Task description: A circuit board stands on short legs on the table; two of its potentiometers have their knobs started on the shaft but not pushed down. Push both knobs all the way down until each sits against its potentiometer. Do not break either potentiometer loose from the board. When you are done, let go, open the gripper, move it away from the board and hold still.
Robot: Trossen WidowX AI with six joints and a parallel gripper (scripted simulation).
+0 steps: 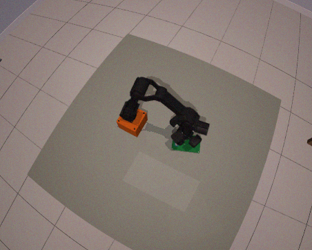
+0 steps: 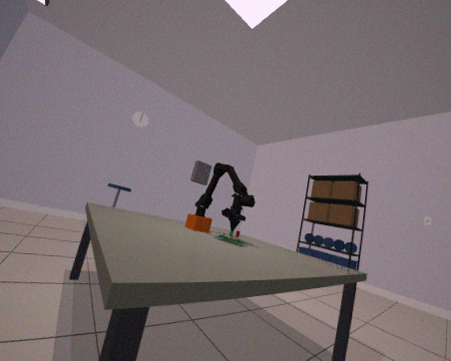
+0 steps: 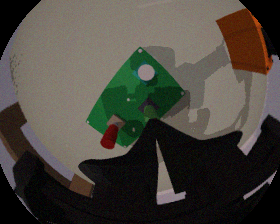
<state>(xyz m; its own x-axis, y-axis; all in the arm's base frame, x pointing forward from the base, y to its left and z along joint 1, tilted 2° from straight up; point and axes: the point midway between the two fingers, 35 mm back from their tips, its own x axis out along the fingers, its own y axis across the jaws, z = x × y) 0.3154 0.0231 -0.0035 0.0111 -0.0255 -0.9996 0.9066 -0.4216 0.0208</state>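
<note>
Right now my gripper tip is 2 cm above the green round knob. The rest, counted from my gripper tip: red knob 6 cm ahead, 1 cm to the right, 1 cm below.
</note>
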